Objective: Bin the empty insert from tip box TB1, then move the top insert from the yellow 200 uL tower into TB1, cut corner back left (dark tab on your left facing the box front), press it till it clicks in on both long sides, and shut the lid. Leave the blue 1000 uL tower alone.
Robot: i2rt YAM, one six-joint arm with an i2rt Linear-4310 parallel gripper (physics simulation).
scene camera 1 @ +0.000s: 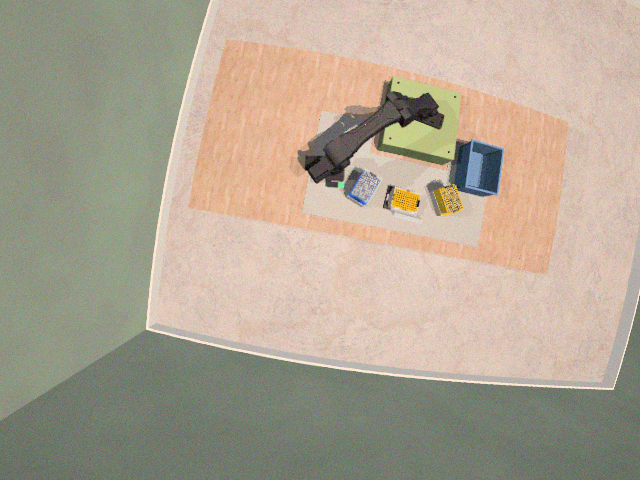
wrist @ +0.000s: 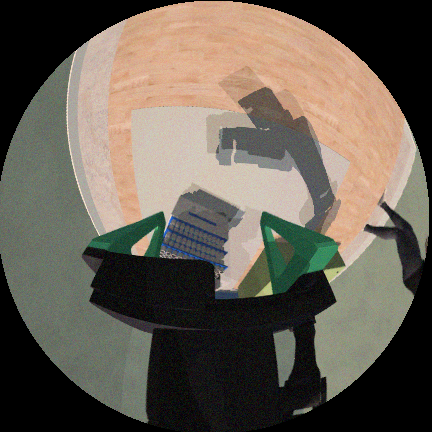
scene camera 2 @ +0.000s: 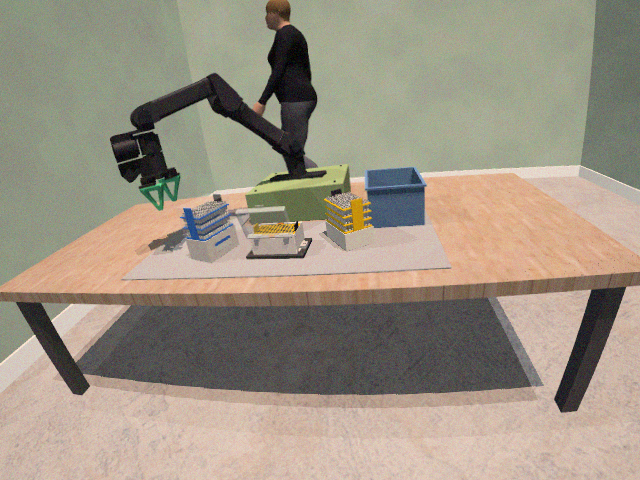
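Note:
Tip box TB1 (scene camera 1: 405, 211) (scene camera 2: 276, 245) stands mid-mat with its lid (scene camera 2: 272, 213) raised and the yellow insert (scene camera 1: 405, 199) (scene camera 2: 272, 228) seated inside; no tips show in it. The yellow tower (scene camera 1: 448, 199) (scene camera 2: 348, 223) stands right of TB1, with several tip-filled inserts stacked. The blue tower (scene camera 1: 364, 187) (scene camera 2: 208, 226) (wrist: 196, 237) stands left of TB1. My gripper (scene camera 2: 166, 203) (wrist: 212, 216) is open and empty, in the air left of and above the blue tower; the arm largely hides it in scene camera 1. The blue bin (scene camera 1: 463, 169) (scene camera 2: 397, 206) stands right of the yellow tower.
The green base block (scene camera 1: 421, 136) (scene camera 2: 299, 198) stands behind the grey mat (scene camera 1: 330, 205) (scene camera 2: 361, 261) (wrist: 170, 160). TB1 rests on a dark plate (scene camera 2: 305, 249). A person (scene camera 2: 293, 67) (wrist: 407, 242) is behind the table (scene camera 2: 506, 222).

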